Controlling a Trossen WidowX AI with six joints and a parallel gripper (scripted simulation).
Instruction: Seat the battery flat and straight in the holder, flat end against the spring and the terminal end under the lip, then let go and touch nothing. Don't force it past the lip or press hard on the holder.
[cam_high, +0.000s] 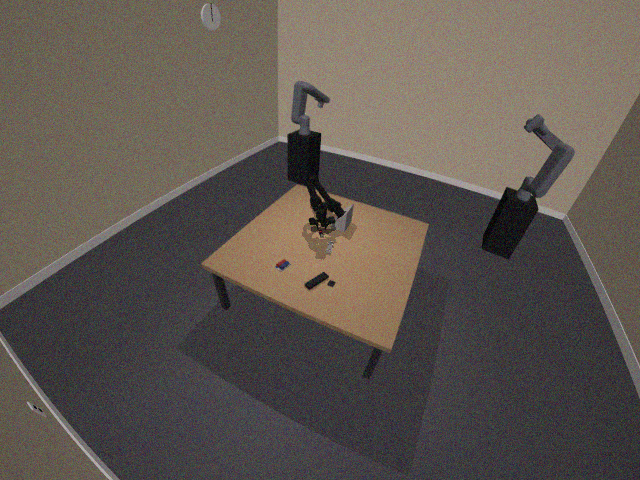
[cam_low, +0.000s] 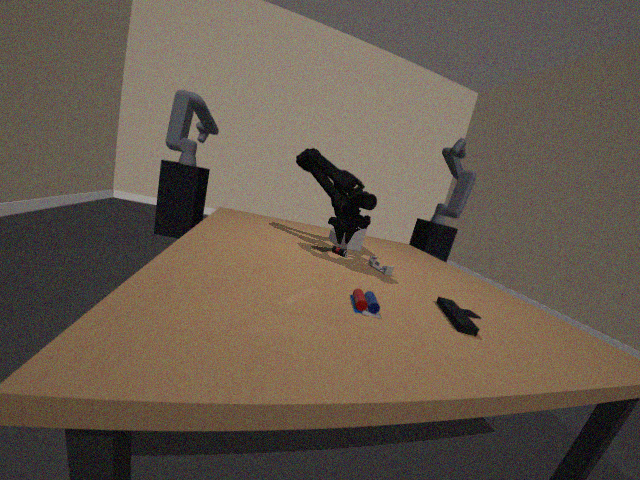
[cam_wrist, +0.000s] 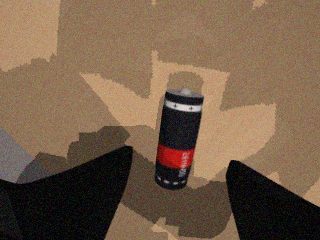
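Right now my gripper tip is 3 cm above the battery.
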